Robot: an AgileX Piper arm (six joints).
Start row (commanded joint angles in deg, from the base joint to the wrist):
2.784, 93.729, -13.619, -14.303, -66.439, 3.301
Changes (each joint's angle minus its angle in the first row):
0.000, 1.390, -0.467, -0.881, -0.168, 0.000
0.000, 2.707, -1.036, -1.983, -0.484, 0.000
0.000, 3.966, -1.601, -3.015, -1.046, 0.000
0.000, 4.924, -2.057, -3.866, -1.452, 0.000
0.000, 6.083, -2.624, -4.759, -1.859, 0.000
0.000, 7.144, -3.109, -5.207, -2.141, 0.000
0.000, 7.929, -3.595, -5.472, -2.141, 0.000
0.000, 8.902, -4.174, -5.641, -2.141, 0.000
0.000, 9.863, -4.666, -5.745, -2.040, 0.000
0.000, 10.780, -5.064, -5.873, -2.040, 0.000
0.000, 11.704, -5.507, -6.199, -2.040, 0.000
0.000, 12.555, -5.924, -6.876, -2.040, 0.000
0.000, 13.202, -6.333, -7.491, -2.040, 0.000
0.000, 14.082, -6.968, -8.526, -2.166, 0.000
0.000, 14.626, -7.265, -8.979, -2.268, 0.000
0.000, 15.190, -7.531, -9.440, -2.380, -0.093
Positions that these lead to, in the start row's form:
2.784, 95.119, -14.086, -15.184, -66.607, 3.301
2.784, 96.436, -14.655, -16.286, -66.923, 3.301
2.784, 97.695, -15.220, -17.318, -67.485, 3.301
2.784, 98.653, -15.676, -18.169, -67.891, 3.301
2.784, 99.812, -16.243, -19.062, -68.298, 3.301
2.784, 100.873, -16.728, -19.510, -68.580, 3.301
2.784, 101.658, -17.214, -19.775, -68.580, 3.301
2.784, 102.631, -17.793, -19.944, -68.580, 3.301
2.784, 103.592, -18.285, -20.048, -68.479, 3.301
2.784, 104.509, -18.683, -20.176, -68.479, 3.301
2.784, 105.433, -19.126, -20.502, -68.479, 3.301
2.784, 106.284, -19.543, -21.179, -68.479, 3.301
2.784, 106.931, -19.952, -21.794, -68.479, 3.301
2.784, 107.811, -20.587, -22.829, -68.605, 3.301
2.784, 108.355, -20.884, -23.282, -68.707, 3.301
2.784, 108.919, -21.150, -23.743, -68.819, 3.208

